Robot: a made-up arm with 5 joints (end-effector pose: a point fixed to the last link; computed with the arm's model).
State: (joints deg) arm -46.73 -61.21 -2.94 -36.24 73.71
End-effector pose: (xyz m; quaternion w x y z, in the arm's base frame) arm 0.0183 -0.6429 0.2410 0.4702 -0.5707 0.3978 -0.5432
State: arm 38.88 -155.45 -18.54 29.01 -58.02
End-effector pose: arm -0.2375 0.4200 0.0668 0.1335 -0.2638 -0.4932 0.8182
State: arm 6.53 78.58 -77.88 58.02 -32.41
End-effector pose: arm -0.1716 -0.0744 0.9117 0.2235 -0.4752 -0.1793 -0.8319
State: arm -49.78 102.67 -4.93 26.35 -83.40
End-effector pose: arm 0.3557 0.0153 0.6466 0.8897 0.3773 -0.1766 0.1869
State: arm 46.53 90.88 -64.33 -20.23 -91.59
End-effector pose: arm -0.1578 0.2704 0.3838 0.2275 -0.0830 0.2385 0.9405
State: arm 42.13 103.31 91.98 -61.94 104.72
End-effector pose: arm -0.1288 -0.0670 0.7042 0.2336 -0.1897 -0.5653 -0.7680
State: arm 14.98 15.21 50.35 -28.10 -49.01
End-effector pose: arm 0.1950 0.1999 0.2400 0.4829 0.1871 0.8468 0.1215
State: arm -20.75 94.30 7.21 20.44 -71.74
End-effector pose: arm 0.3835 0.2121 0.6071 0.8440 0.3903 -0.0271 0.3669
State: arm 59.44 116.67 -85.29 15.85 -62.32
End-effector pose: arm -0.2001 -0.1240 0.3215 0.3050 0.1957 -0.2296 -0.9033
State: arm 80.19 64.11 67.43 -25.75 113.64
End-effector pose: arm 0.1389 0.2068 0.6730 0.6932 0.0562 -0.5150 -0.5011
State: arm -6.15 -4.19 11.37 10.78 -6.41
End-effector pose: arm 0.3695 0.2309 0.5188 0.1876 0.7269 0.4677 0.4665
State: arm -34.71 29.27 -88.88 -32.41 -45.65
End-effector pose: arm -0.0552 -0.1966 0.5469 0.1950 0.2773 0.2385 0.9101
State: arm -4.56 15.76 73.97 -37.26 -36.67
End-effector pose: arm 0.1993 0.0349 0.2780 0.4372 0.3083 0.8395 -0.0953
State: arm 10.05 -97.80 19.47 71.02 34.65
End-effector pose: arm 0.2669 0.4161 0.0695 0.2333 0.8992 0.3700 0.0094
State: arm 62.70 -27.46 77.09 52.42 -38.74
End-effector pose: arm 0.0577 0.5852 -0.1944 0.6634 0.0550 0.6847 0.2969
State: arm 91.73 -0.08 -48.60 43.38 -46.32
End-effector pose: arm -0.3367 0.7914 0.7836 0.2276 -0.4465 -0.8262 -0.2574
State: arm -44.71 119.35 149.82 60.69 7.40
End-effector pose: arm -0.0260 -0.5260 0.8215 0.8114 -0.2722 -0.3705 -0.3609
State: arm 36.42 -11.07 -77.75 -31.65 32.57
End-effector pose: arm 0.4420 0.0356 0.3513 0.7982 -0.2549 0.0046 -0.5458
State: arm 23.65 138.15 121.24 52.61 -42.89
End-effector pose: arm 0.2320 -0.1155 0.9446 0.6196 0.3214 -0.7042 0.1301
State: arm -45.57 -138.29 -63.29 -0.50 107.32
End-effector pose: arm -0.1236 -0.2295 0.3852 0.2973 0.1927 -0.9311 0.0865
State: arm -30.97 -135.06 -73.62 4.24 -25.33
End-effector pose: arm 0.2785 -0.3652 -0.0181 0.3370 -0.8177 0.3942 0.2498
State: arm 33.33 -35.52 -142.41 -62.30 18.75
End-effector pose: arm 0.2158 0.1261 0.0718 0.5783 -0.0856 0.3945 -0.7090
